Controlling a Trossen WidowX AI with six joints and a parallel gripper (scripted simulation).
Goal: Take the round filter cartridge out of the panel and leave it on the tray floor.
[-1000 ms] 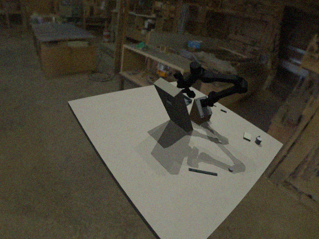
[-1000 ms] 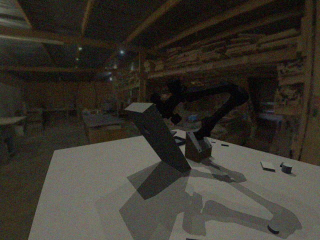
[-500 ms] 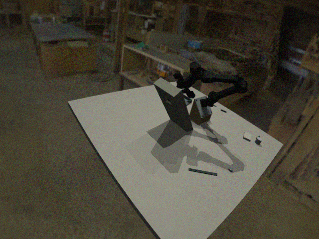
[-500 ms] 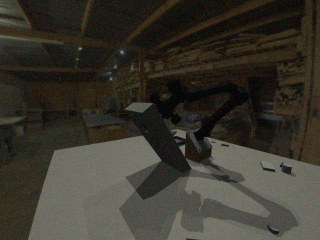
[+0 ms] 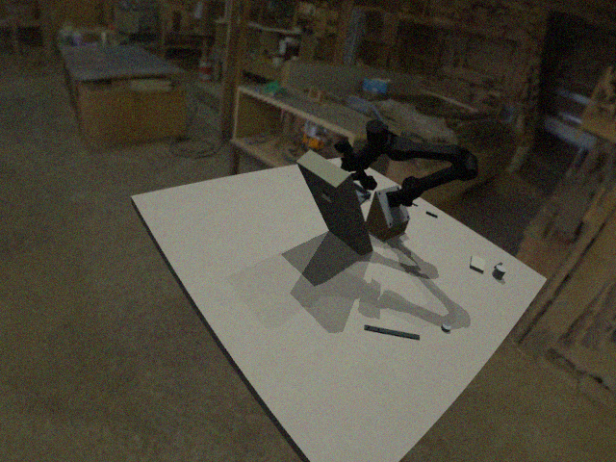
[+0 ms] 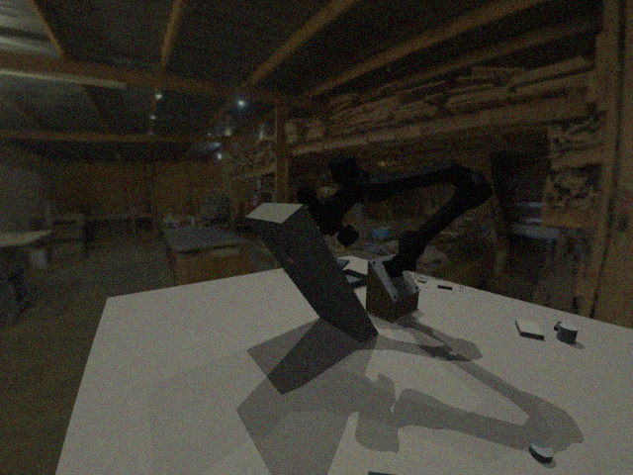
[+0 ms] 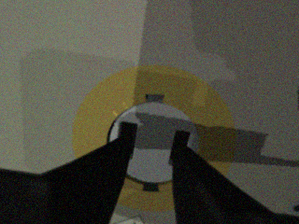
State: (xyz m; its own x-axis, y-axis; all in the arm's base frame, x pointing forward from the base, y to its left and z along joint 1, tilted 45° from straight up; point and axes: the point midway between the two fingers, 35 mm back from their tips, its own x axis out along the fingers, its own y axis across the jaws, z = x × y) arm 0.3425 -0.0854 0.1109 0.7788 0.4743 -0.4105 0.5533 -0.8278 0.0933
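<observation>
My gripper tip is 20 mm short of the round grey filter cartridge and 10 mm above it. The rest, counted from my gripper tip: blue-grey tray 410 mm behind, 300 mm to the right, 270 mm below.
</observation>
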